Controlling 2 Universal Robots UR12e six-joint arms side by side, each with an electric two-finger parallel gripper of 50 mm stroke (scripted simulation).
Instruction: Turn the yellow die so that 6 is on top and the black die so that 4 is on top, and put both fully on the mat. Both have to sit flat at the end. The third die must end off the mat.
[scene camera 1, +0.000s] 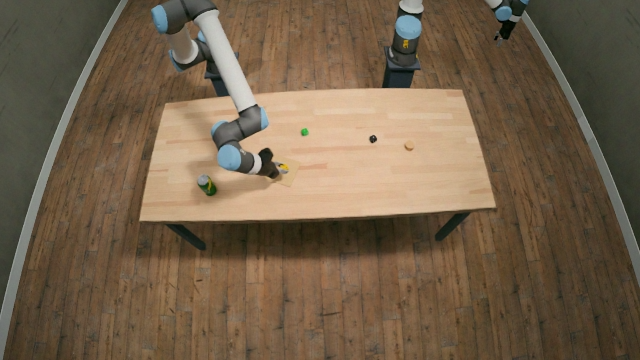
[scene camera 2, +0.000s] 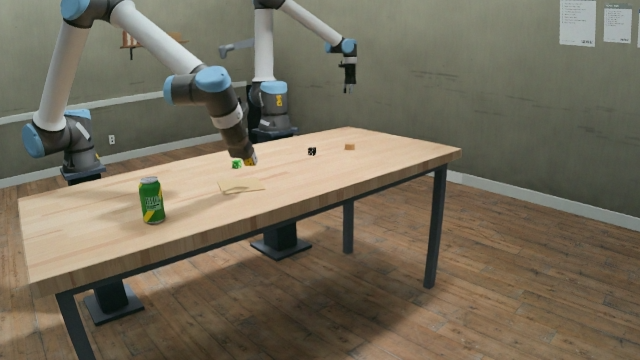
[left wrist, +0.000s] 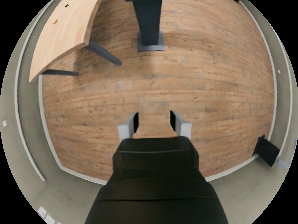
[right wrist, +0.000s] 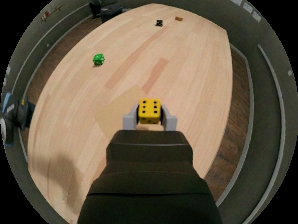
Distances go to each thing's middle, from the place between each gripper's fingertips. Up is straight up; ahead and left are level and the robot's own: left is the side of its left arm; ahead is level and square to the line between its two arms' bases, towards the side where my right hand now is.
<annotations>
I see the tan mat (right wrist: 109, 118) 4 cm behind my right hand (scene camera 2: 251, 162), 2 cm to the right of it and 9 cm below it.
</annotations>
